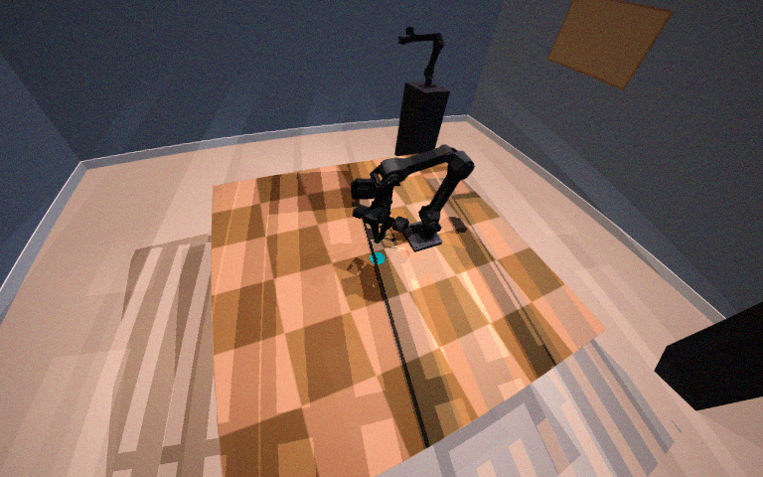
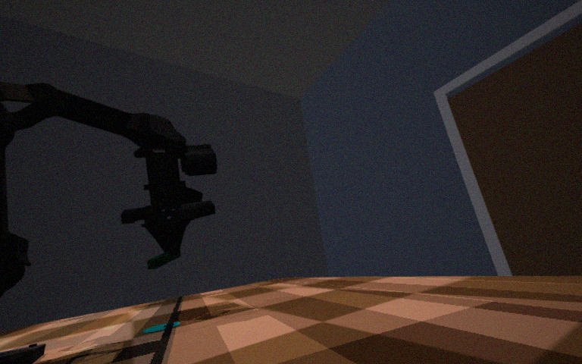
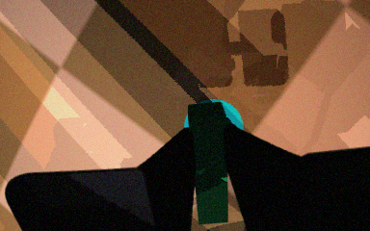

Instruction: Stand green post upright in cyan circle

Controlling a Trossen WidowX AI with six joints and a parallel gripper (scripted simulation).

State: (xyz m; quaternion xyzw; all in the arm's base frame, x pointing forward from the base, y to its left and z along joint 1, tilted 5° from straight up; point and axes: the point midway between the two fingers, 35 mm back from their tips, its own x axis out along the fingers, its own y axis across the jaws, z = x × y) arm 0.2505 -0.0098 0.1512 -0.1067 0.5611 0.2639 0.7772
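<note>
The cyan circle lies 130 mm below my gripper tip, 20 mm behind it and 10 mm to the right of it. The rest, counted from my gripper tip: green post 20 mm behind, 10 mm to the right, 10 mm below.
</note>
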